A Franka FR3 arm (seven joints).
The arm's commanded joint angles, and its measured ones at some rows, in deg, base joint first. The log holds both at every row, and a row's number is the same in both.
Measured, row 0: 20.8 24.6 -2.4 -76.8 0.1 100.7 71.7
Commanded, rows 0 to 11: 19.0 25.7 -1.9 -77.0 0.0 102.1 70.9; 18.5 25.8 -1.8 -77.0 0.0 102.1 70.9; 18.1 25.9 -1.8 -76.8 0.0 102.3 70.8; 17.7 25.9 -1.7 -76.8 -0.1 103.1 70.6; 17.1 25.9 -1.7 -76.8 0.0 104.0 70.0; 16.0 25.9 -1.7 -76.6 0.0 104.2 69.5; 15.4 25.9 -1.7 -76.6 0.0 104.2 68.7; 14.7 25.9 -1.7 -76.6 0.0 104.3 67.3; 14.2 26.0 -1.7 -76.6 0.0 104.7 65.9; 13.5 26.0 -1.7 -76.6 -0.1 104.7 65.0; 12.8 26.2 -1.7 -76.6 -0.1 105.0 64.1; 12.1 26.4 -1.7 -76.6 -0.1 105.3 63.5
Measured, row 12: 14.6 25.8 -2.3 -76.7 0.1 103.7 66.8
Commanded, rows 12 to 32: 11.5 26.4 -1.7 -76.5 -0.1 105.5 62.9; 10.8 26.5 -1.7 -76.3 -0.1 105.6 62.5; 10.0 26.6 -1.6 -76.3 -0.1 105.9 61.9; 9.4 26.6 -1.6 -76.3 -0.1 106.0 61.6; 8.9 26.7 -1.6 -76.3 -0.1 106.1 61.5; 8.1 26.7 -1.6 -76.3 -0.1 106.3 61.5; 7.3 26.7 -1.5 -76.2 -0.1 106.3 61.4; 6.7 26.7 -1.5 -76.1 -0.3 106.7 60.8; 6.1 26.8 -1.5 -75.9 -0.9 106.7 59.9; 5.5 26.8 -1.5 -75.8 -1.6 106.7 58.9; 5.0 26.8 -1.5 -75.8 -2.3 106.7 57.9; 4.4 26.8 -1.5 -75.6 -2.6 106.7 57.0; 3.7 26.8 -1.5 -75.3 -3.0 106.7 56.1; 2.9 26.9 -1.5 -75.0 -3.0 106.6 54.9; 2.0 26.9 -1.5 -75.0 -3.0 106.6 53.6; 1.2 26.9 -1.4 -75.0 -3.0 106.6 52.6; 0.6 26.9 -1.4 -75.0 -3.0 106.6 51.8; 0.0 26.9 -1.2 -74.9 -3.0 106.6 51.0; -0.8 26.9 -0.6 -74.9 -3.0 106.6 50.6; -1.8 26.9 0.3 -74.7 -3.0 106.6 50.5; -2.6 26.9 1.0 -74.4 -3.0 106.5 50.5
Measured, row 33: 0.5 26.1 -1.9 -76.1 -1.8 106.1 52.0
